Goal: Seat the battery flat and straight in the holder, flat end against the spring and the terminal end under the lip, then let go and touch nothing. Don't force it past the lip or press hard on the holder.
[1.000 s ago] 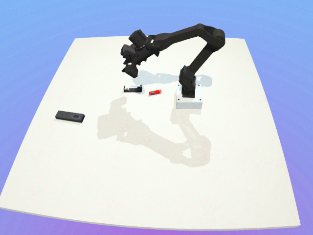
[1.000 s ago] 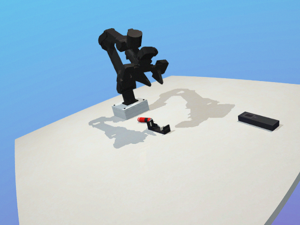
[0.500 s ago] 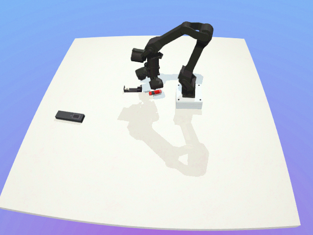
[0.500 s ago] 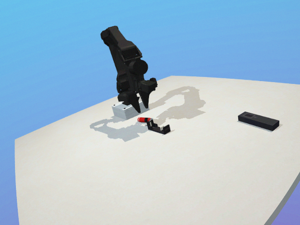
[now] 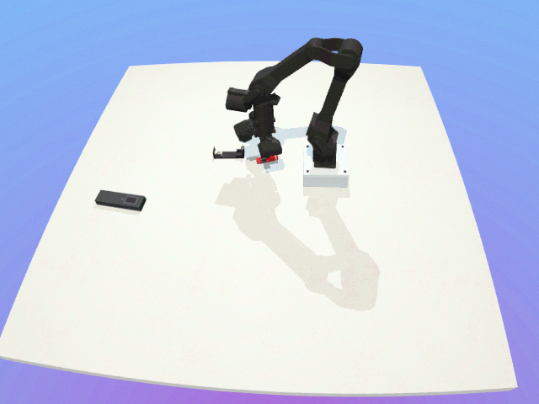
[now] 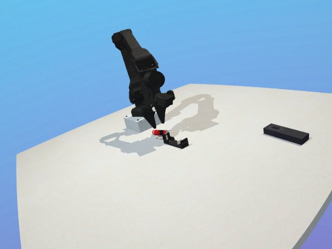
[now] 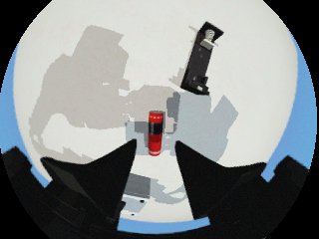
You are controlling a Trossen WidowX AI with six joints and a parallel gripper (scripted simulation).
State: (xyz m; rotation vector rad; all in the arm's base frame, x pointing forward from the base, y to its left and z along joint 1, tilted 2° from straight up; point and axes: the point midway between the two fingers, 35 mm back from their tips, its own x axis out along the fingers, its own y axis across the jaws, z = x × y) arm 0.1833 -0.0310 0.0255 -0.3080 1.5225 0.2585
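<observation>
My gripper tip is now 3 cm above the battery. Also, from my gripper tip: dark flat rectangular box (42 cm ahead, 21 cm to the left, 2 cm below).
</observation>
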